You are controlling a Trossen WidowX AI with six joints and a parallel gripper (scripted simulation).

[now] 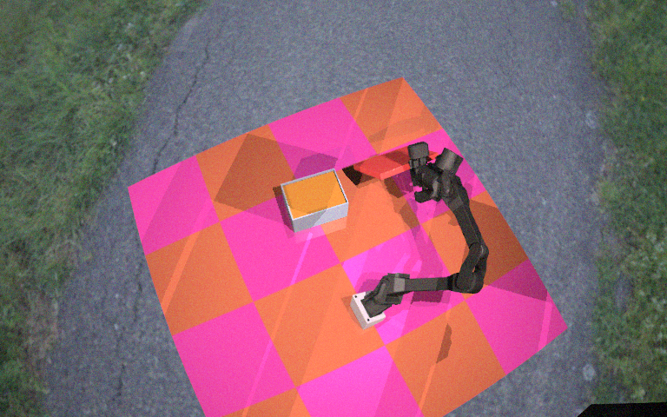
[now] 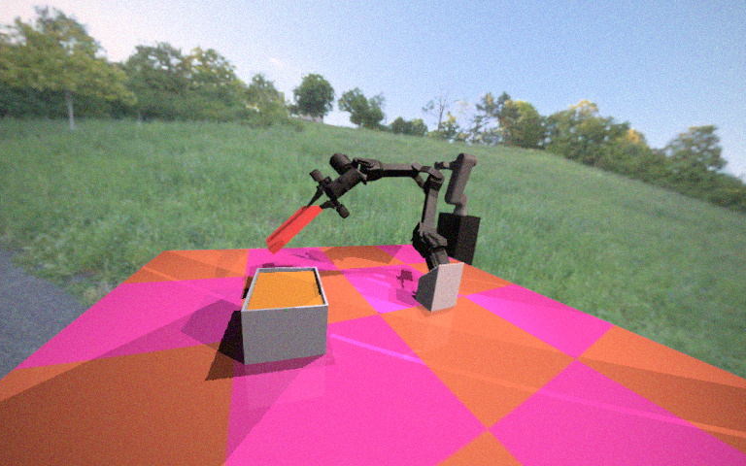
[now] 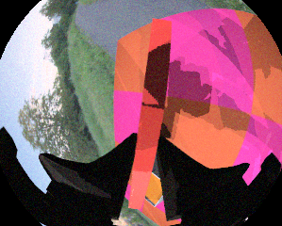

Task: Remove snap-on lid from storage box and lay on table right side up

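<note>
Right now the snap-on lid is 60 mm ahead of my gripper tip, 50 mm below it and 10 mm to the left of it. Round my gripper tip: grey storage box: 290 mm to the left, 180 mm below, 100 mm ahead.
</note>
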